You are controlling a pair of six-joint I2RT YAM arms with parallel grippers.
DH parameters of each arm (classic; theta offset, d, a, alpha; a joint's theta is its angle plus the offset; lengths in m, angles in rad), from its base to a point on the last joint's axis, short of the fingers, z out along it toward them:
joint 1: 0 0.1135 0.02 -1.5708
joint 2: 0 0 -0.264 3.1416
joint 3: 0.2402 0 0.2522 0
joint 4: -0.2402 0 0.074 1.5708
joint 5: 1.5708 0 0 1.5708
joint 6: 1.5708 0.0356 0 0
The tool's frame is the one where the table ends.
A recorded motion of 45 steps. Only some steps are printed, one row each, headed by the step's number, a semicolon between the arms.
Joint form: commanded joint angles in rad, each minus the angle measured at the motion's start. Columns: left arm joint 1, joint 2, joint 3, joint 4, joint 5, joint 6; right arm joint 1, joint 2, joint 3, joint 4, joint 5, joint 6.
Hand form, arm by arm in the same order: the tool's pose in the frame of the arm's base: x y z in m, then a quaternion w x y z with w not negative. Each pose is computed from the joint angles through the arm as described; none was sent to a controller.
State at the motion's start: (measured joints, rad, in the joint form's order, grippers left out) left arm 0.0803 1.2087 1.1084 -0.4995 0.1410 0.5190; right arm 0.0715 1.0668 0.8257 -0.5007 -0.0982 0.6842
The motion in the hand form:
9: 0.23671 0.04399 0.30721 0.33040 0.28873 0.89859 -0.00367; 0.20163 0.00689 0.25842 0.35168 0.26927 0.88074 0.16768
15: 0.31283 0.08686 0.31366 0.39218 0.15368 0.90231 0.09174; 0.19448 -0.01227 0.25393 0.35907 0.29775 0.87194 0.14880
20: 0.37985 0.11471 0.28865 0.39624 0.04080 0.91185 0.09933; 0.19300 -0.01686 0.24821 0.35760 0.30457 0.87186 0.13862
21: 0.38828 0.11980 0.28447 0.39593 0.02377 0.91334 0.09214; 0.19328 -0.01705 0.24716 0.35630 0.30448 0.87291 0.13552
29: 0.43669 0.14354 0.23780 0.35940 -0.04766 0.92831 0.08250; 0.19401 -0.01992 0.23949 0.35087 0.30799 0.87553 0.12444
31: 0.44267 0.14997 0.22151 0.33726 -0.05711 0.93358 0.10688; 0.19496 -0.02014 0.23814 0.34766 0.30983 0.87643 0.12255
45: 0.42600 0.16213 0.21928 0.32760 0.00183 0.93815 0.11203; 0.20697 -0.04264 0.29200 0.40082 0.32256 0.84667 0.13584
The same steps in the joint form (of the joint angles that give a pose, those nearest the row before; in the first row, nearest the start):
9: 0.1520 0.0151 0.0125 -0.3722 0.1935 0.2314; -0.0538 -0.0942 -0.0802 -0.0469 0.0047 -0.0338
15: 0.2088 0.2606 0.1693 -0.0638 0.0264 0.0350; -0.1535 -0.1249 -0.1093 -0.0515 -0.0061 -0.0644
20: 0.2196 0.5272 0.3393 0.0561 -0.0672 -0.1626; -0.1767 -0.1265 -0.1293 -0.0439 0.0000 -0.0767
21: 0.2257 0.5657 0.3701 0.0592 -0.0643 -0.1950; -0.1766 -0.1234 -0.1308 -0.0439 0.0046 -0.0797
29: 0.2396 0.8113 0.5375 0.0577 -0.1116 -0.3134; -0.1889 -0.1112 -0.1508 -0.0301 0.0154 -0.0921
31: 0.2442 0.8604 0.5543 0.0578 -0.1698 -0.3059; -0.1889 -0.1035 -0.1507 -0.0301 0.0184 -0.0905
45: 0.2853 0.8211 0.4915 0.0653 -0.1163 -0.1586; -0.2991 -0.0666 0.0422 -0.0729 -0.0474 -0.1165

